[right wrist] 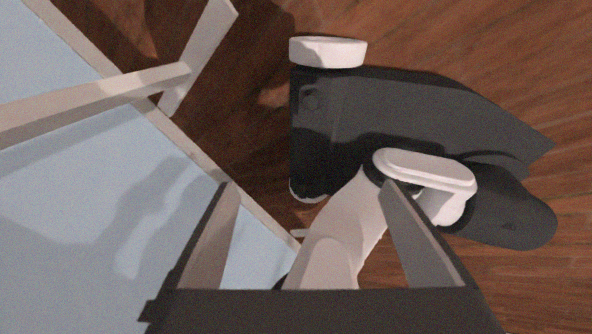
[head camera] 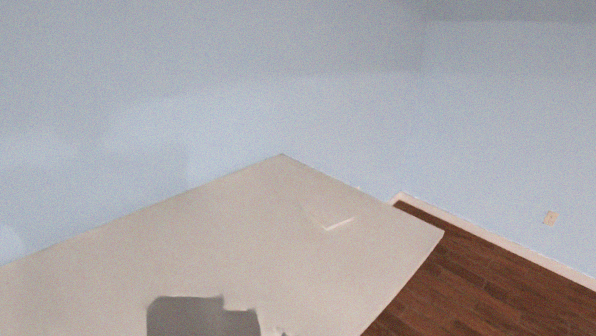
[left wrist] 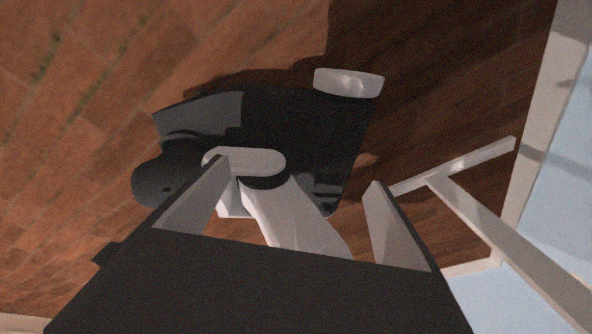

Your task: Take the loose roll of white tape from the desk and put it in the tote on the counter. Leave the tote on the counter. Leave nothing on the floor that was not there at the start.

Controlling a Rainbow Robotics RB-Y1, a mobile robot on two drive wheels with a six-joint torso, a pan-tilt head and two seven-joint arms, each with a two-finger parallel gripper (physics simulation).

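Places are measured from the robot's base along level axes (x back, y left, z down), in metres.
Pixels of known places: left gripper, fingertip midpoint: (left wrist: 299, 177); right gripper, fingertip midpoint: (right wrist: 309, 189).
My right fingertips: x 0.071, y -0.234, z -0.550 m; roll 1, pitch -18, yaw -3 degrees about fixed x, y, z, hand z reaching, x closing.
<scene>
Behind a point stands the place of what it marks.
In the head view the pale desk (head camera: 225, 250) @[x -0.390, y 0.149, z -0.951 m] fills the lower left, its far corner at the blue wall. A small pale, partly cut-off shape (head camera: 280, 332) shows at the bottom edge of that view; I cannot tell whether it is the white tape roll. The tote and the counter do not show. My left gripper (left wrist: 299, 177) @[x 0.168, y 0.251, z -0.538 m] is open and empty in the left wrist view. My right gripper (right wrist: 309, 189) @[x 0.071, y -0.234, z -0.550 m] is open and empty in the right wrist view. Both hang above the robot's base, and neither shows in the head view.
A thin, flat white-edged item (head camera: 340, 223) @[x -0.475, y -0.180, z -0.956 m] lies near the desk's far end. A dark grey shadow falls on the near desk top. Desk feet (left wrist: 457, 165) (right wrist: 207, 40) stand beside the robot's dark base (left wrist: 300, 120) @[x 0.133, y 0.161, z -0.169 m] (right wrist: 390, 110) @[x 0.193, y -0.159, z -0.169 m]. Brown wood floor (head camera: 480, 300) @[x -0.694, y -1.248, z 0.000 m] lies right of the desk.
</scene>
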